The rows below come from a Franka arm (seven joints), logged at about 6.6 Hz.
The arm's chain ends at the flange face. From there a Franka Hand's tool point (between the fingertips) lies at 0.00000 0.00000 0.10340 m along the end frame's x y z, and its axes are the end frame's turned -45 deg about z.
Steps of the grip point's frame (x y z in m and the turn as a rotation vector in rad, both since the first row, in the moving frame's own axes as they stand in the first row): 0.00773 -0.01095 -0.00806 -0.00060 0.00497 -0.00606; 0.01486 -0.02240 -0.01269 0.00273 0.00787 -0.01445; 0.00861 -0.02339 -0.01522 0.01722 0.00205 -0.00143
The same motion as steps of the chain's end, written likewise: -0.00268 -0.01289 -0.00806 0.00309 0.00394 -0.00606; -0.00570 -0.02557 -0.01269 0.00750 0.00363 -0.01445; -0.00934 -0.02122 -0.01520 0.01363 -0.01073 -0.00143
